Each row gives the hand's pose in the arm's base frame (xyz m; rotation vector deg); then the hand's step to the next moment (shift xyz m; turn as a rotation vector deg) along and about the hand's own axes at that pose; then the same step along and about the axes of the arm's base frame.
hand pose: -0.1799 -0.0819 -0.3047 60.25 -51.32 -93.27
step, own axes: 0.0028 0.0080 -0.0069 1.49 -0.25 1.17
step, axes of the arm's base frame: 0.0086 -0.0053 0.0042 -1.41 -1.28 -0.14
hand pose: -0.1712 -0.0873 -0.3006 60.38 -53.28 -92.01
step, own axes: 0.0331 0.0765 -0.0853 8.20 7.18 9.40
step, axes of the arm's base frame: 0.0982 -0.0578 0.0352 -7.93 -8.86 8.10
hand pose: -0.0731 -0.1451 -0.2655 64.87 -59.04 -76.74
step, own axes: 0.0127 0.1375 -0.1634 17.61 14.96 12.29
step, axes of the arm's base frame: 0.1856 -0.0206 0.1044 -9.35 -18.88 15.53
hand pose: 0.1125 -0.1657 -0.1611 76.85 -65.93 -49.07
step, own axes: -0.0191 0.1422 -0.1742 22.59 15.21 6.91
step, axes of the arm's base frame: 0.1396 0.0797 0.1584 -2.96 -22.12 17.06
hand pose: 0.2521 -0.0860 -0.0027 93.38 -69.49 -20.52
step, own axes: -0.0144 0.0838 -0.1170 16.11 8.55 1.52
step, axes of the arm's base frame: 0.0333 0.0790 0.1165 1.56 -14.00 11.68
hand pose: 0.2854 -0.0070 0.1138 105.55 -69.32 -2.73
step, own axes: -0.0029 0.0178 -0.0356 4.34 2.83 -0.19
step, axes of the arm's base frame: 0.0026 0.0235 0.0322 0.33 -3.44 3.87
